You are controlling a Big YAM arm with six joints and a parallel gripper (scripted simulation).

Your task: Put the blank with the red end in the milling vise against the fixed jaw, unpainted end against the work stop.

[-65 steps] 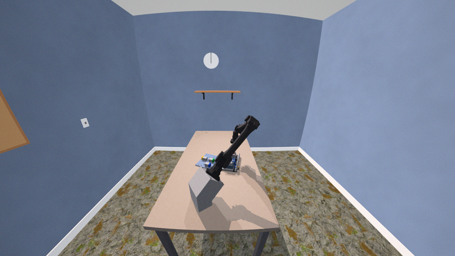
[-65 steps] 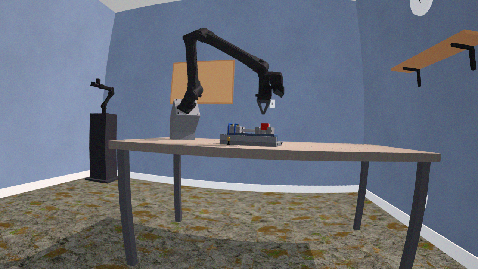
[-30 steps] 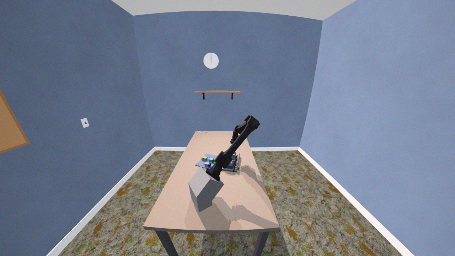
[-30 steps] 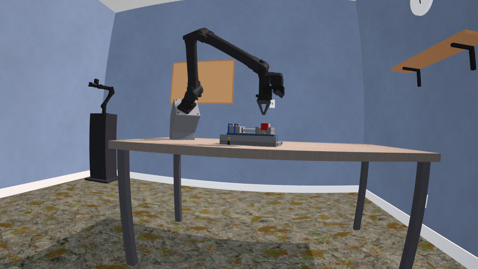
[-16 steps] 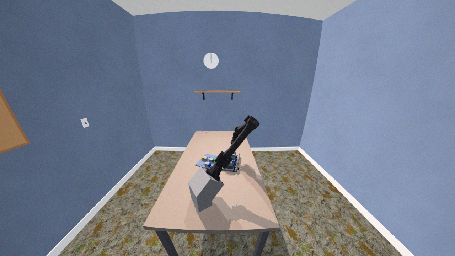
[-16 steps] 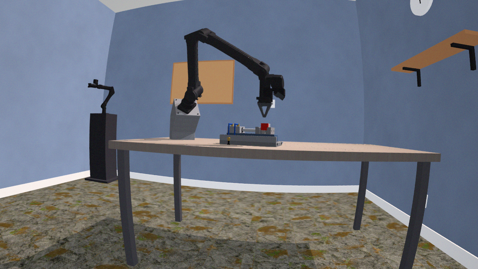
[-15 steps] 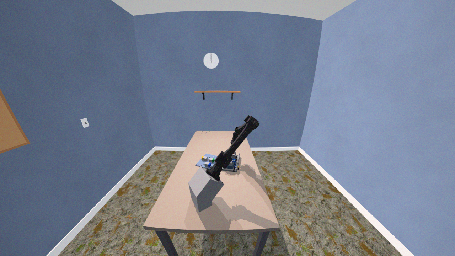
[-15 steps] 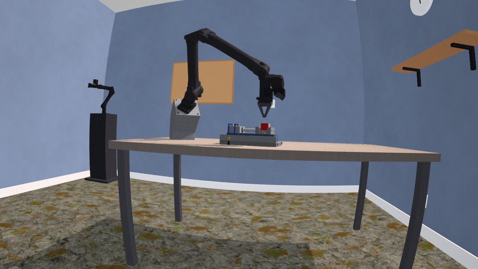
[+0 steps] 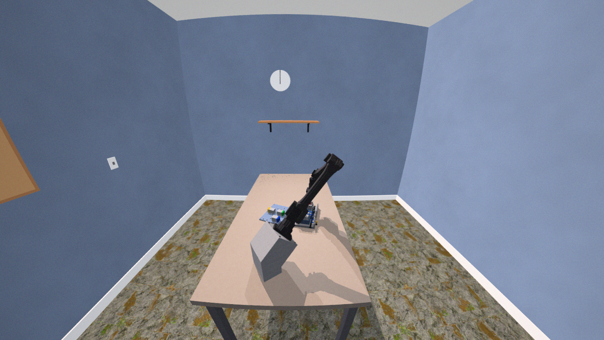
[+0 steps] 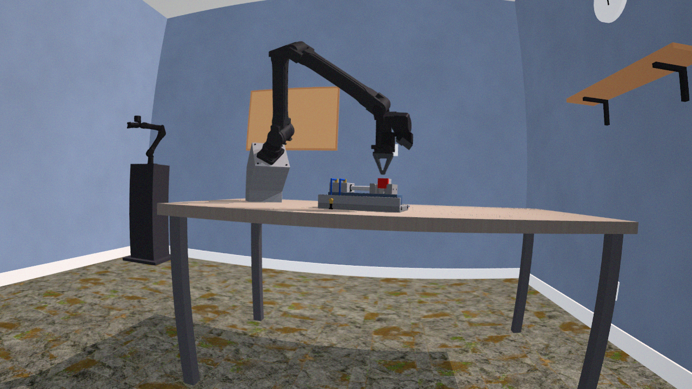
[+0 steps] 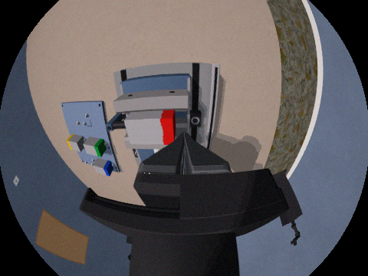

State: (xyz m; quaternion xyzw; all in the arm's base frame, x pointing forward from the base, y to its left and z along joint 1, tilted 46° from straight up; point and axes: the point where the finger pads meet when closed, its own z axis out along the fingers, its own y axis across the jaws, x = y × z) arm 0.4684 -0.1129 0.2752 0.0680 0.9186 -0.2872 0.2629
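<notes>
Right now my hand is 9 cm to the right of the work stop, 5 cm above it and 2 cm short of it. The rest, counted from my hand: green-ended blank: 28 cm to the left, 11 cm below, 2 cm behind; then blue plate: 32 cm to the left, 13 cm below; then vise: 10 cm below, 7 cm to the left, 6 cm behind.
</notes>
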